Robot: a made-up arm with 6 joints.
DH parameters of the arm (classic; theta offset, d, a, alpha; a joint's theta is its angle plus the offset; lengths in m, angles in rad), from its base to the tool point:
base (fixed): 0 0 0 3.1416
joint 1: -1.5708 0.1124 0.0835 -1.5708
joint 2: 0 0.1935 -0.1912 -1.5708
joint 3: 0 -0.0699 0.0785 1.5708
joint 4: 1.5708 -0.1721 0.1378 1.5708
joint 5: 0 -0.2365 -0.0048 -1.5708
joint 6: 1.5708 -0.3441 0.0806 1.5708
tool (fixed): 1.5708 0.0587 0 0
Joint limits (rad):
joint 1: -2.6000..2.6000
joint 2: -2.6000..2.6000
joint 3: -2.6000..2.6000
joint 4: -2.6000..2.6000
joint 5: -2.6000..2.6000
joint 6: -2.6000..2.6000
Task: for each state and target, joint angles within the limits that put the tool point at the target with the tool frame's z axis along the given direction. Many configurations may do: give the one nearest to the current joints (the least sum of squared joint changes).
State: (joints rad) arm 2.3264 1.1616 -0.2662 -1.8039 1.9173 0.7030
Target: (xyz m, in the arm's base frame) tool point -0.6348 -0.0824 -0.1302 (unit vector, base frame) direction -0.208 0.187 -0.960
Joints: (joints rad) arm 2.5843 2.0123 -1.0299 -1.4409 1.8996 0.7605
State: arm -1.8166 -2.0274 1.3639 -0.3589 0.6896 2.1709
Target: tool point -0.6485 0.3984 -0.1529 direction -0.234 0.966 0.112
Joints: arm -1.1383 -2.4452 1.1576 -0.3483 1.4283 1.7605
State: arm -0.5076 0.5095 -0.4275 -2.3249 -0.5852 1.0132
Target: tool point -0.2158 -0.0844 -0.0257 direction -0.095 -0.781 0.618
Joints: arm 0.2917 1.0484 -0.2947 -1.8789 -0.5969 1.7219
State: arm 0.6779 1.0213 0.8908 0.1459 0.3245 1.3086
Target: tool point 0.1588 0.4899 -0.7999 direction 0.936 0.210 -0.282
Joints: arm -0.0638 2.0684 0.9357 0.5858 0.5231 0.9140
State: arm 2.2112 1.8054 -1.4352 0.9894 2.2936 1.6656
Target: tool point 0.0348 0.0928 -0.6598 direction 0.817 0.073 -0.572
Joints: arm 2.4609 1.3291 -0.4973 0.9632 2.1580 2.0525
